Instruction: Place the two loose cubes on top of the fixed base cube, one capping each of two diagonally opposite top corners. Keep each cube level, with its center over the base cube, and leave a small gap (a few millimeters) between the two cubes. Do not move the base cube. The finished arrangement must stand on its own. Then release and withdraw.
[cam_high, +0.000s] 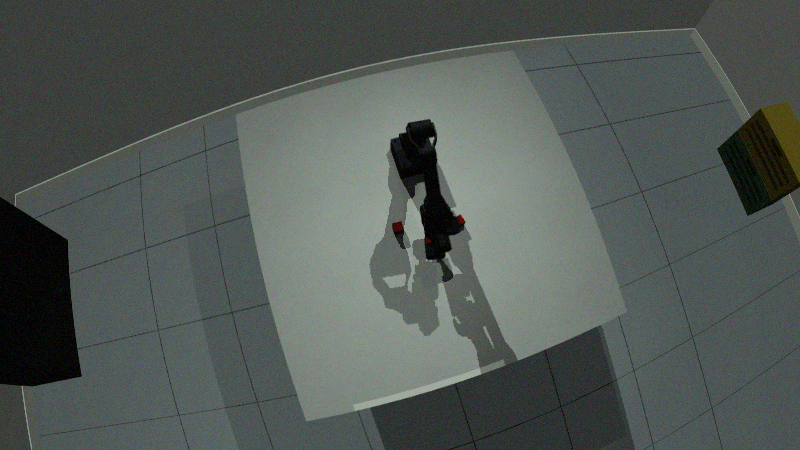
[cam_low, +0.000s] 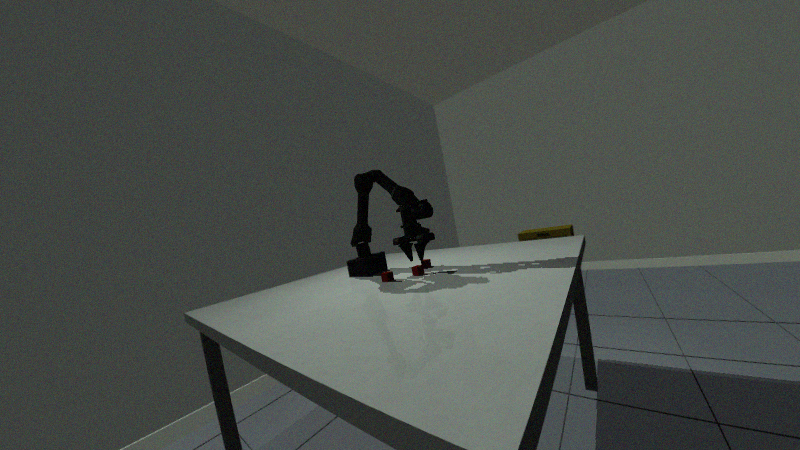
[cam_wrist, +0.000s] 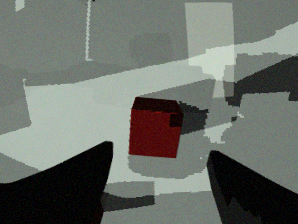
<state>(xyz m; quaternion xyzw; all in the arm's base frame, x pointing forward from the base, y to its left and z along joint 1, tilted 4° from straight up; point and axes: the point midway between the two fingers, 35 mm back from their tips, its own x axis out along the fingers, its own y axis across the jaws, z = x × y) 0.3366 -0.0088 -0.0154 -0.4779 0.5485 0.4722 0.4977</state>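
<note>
My gripper tip is 40 mm above the red cube.
</note>
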